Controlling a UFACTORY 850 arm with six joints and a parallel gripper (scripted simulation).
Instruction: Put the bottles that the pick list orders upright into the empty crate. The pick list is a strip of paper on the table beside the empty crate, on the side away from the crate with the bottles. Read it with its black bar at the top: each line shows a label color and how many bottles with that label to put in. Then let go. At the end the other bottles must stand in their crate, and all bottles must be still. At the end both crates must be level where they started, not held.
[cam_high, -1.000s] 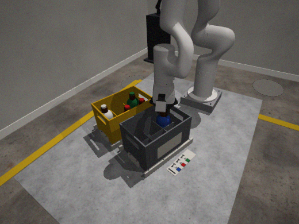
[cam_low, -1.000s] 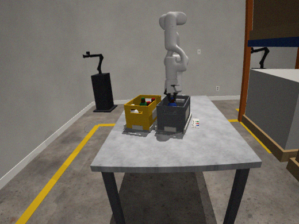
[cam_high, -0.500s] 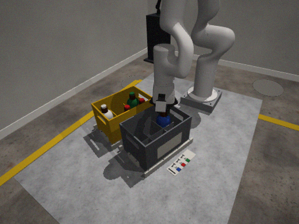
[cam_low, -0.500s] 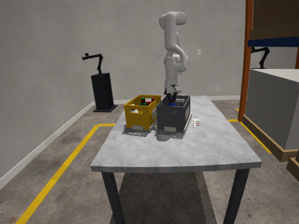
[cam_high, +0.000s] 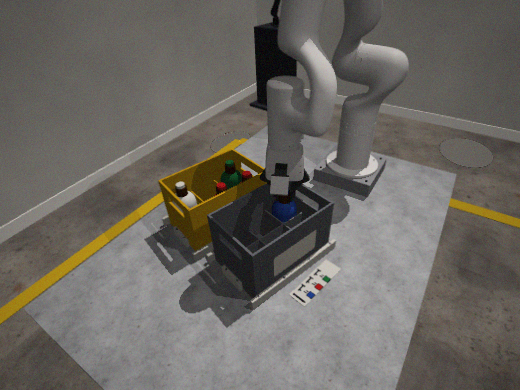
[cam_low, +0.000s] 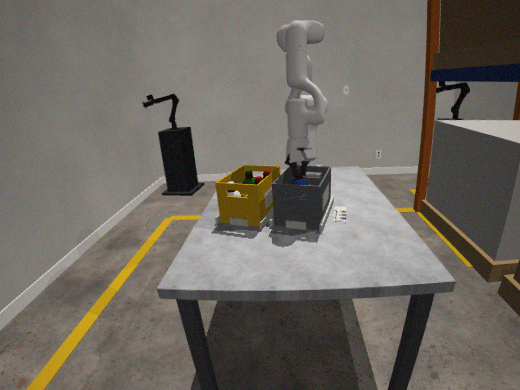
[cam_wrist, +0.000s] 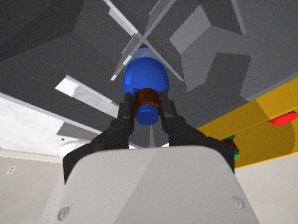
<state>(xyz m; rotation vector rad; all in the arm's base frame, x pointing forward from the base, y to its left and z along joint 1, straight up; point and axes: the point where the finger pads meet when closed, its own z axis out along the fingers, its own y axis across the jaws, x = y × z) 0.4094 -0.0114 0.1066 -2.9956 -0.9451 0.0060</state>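
The red bottle lies 9 cm ahead of my hand, 17 cm to the right of it and 7 cm below it. The rest, counted from my hand: grey crate (9 cm ahead, 3 cm to the left, 8 cm below); blue-label bottle (7 cm below); yellow crate (8 cm ahead, 21 cm to the right, 8 cm below).
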